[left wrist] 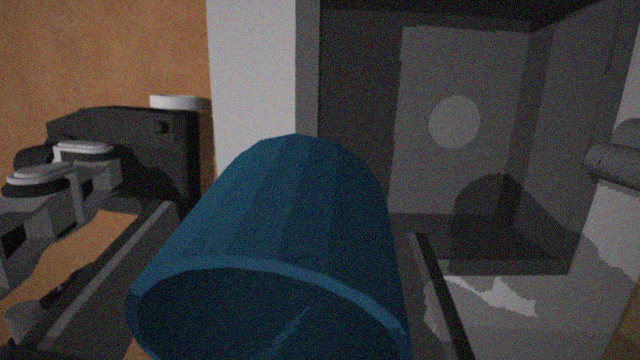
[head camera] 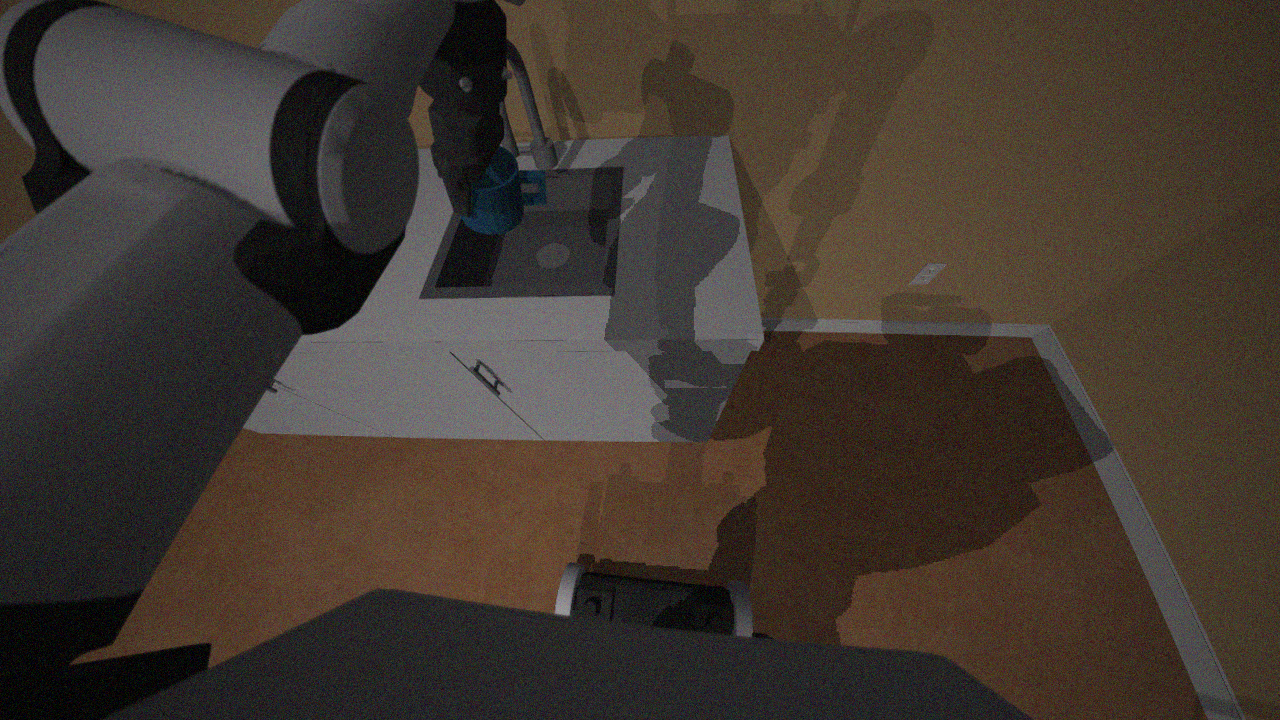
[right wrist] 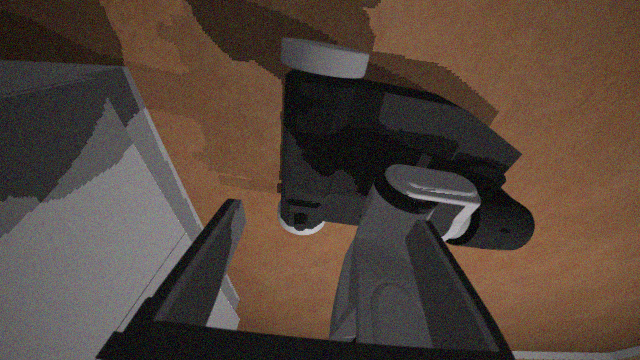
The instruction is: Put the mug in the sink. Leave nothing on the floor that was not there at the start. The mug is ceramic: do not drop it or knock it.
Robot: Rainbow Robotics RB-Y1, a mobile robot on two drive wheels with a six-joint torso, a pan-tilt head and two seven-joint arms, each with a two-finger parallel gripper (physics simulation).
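Where they show: left gripper, fingertip midpoint: point(left wrist: 288, 233); right gripper, fingertip midpoint: point(right wrist: 328, 220); robot's base, link origin: point(left wrist: 189, 159) point(head camera: 653, 603).
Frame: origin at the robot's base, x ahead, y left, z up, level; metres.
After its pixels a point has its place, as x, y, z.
Note:
The blue mug point(head camera: 492, 210) {0.552, 0.244, 1.126} point(left wrist: 300, 210) {0.598, 0.304, 1.155} is between the fingers of my left gripper point(head camera: 474, 191) {0.592, 0.281, 1.127} point(left wrist: 288, 233) {0.592, 0.281, 1.127}, which is shut on it. In the head view the mug is roughly upright, over the left rear part of the grey sink point(head camera: 519, 291) point(left wrist: 307, 75), with its handle pointing right. In the left wrist view the sink's floor and round drain lie well beyond the mug's base; the exact height cannot be told. My right gripper point(right wrist: 328, 220) {-0.021, -0.219, 0.541} is open with no object between its fingertips, above the floor beside the white cabinet.
The faucet point(head camera: 542, 152) {0.953, 0.322, 0.956} point(left wrist: 615, 162) {0.788, 0.318, 1.068} stands at the sink's rear edge, close to the mug and my left gripper. White countertop point(head camera: 528, 317) {0.527, 0.259, 0.911} surrounds the sink. A cabinet handle point(head camera: 487, 376) {0.489, 0.414, 0.714} sticks out below. My wheeled base point(head camera: 662, 604) {0.024, -0.027, 0.192} point(right wrist: 330, 110) {-0.029, -0.181, 0.212} stands on the orange-brown floor point(head camera: 402, 510) {0.191, 1.006, 0.001}.

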